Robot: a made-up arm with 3 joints. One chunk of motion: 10 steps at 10 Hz.
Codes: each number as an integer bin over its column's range. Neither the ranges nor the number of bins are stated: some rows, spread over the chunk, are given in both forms.
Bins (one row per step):
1: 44 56 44
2: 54 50 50
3: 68 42 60
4: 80 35 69
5: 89 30 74
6: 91 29 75
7: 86 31 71
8: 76 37 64
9: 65 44 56
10: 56 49 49
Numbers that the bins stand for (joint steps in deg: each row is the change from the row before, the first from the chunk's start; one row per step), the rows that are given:
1: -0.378 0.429 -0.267
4: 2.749 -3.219 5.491
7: 3.271 -3.914 5.952
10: 0.665 -0.787 0.885
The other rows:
2: 0.491 -0.613 1.115
3: 1.707 -2.003 3.418
5: 3.531 -4.088 6.642
6: 3.705 -4.262 6.873
8: 2.402 -2.872 4.339
9: 1.446 -1.656 2.497

